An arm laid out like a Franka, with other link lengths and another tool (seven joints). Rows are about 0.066 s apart.
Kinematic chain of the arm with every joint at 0, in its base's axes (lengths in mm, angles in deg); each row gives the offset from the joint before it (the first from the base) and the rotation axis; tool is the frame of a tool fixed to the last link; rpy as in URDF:
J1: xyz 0 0 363 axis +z
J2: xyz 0 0 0 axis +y
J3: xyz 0 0 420.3 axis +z
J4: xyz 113 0 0 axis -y
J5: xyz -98.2 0 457 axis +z
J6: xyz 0 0 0 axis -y
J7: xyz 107.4 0 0 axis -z
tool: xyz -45 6 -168.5 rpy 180 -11.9 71.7
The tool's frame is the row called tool.
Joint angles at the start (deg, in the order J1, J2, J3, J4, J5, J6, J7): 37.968 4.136 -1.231 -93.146 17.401 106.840 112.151
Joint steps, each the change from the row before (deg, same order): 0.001 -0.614 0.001 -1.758 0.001 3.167 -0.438; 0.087 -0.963 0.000 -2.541 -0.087 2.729 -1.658; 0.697 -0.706 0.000 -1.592 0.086 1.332 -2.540; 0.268 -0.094 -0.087 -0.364 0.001 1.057 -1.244
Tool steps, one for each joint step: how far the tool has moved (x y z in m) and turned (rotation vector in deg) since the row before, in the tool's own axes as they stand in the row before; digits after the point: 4 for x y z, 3 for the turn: 0.0026 0.0019 0.0025 1.264 1.644 0.152; -0.0033 0.0063 0.0057 0.850 1.064 -1.177; -0.0115 -0.0005 0.0031 0.870 0.145 -2.791; -0.0012 -0.0014 0.0003 0.702 0.607 -1.220
